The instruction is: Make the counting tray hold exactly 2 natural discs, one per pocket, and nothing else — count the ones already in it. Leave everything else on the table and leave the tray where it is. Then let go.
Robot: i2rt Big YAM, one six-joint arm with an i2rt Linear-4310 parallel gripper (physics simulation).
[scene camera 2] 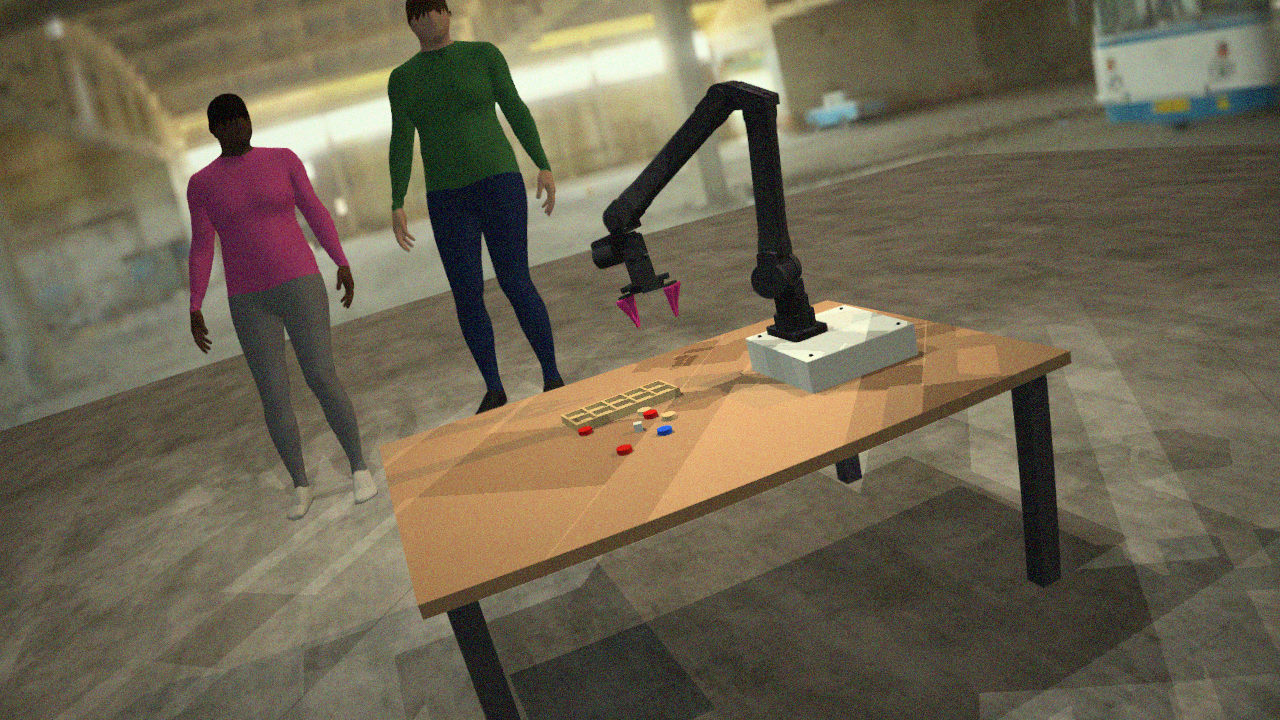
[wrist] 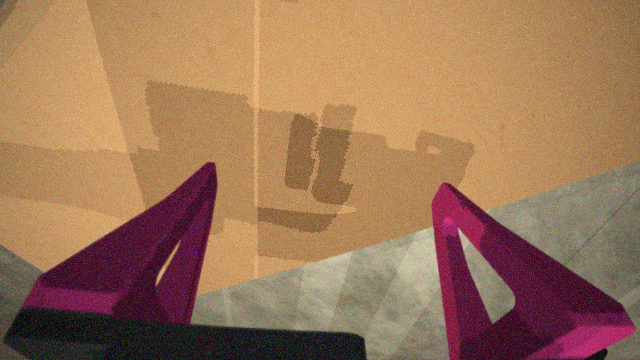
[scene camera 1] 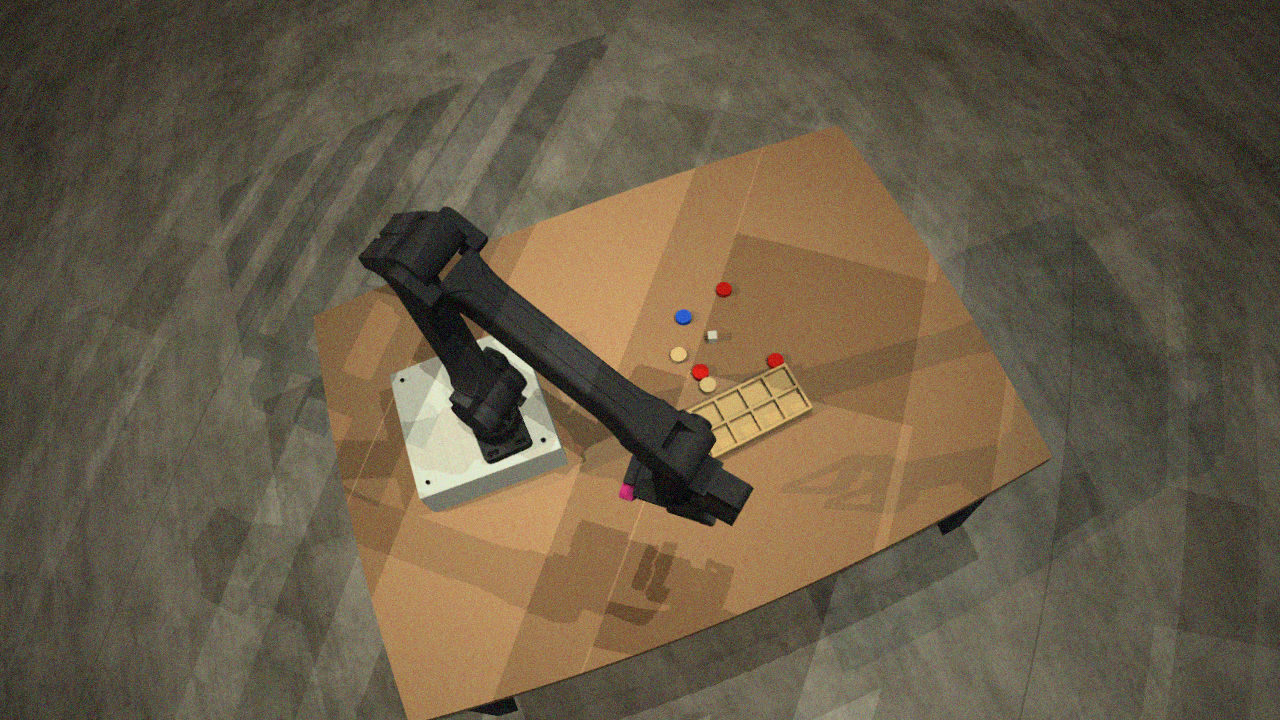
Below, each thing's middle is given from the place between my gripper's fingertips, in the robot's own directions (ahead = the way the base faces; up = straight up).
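Counting tray point(scene camera 1: 770, 401): 120 mm left of my hand, 180 mm ahead of it, 120 mm below it.
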